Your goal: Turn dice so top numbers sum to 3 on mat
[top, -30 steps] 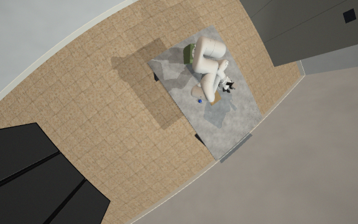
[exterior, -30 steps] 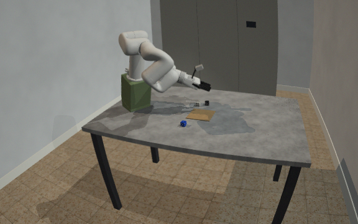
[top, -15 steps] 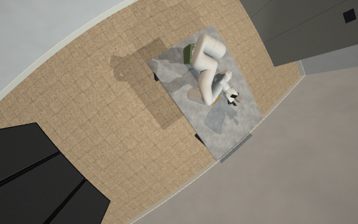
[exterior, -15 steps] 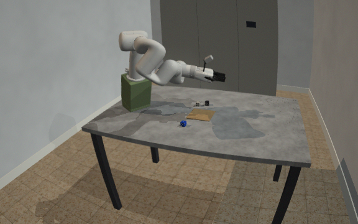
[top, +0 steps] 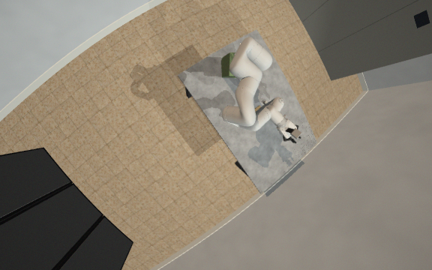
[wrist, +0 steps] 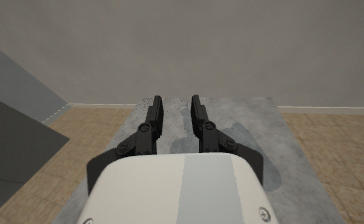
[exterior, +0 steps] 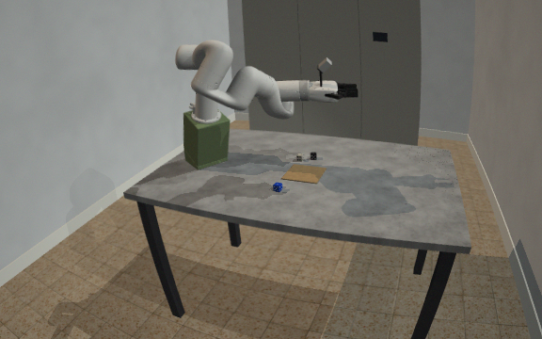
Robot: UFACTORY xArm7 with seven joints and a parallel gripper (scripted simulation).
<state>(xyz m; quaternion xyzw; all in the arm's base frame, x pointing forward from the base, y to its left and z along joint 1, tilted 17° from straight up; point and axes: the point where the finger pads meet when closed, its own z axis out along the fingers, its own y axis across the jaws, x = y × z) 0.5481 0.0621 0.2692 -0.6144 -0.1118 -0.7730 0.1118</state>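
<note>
Now: hand 330 mm above the black die, 200 mm past it and 160 mm to the right of it. Also, from my hand: tan mat (340 mm below, 190 mm behind); then white die (330 mm below, 250 mm behind, 120 mm to the left); then blue die (330 mm below, 230 mm behind, 160 mm to the right).
</note>
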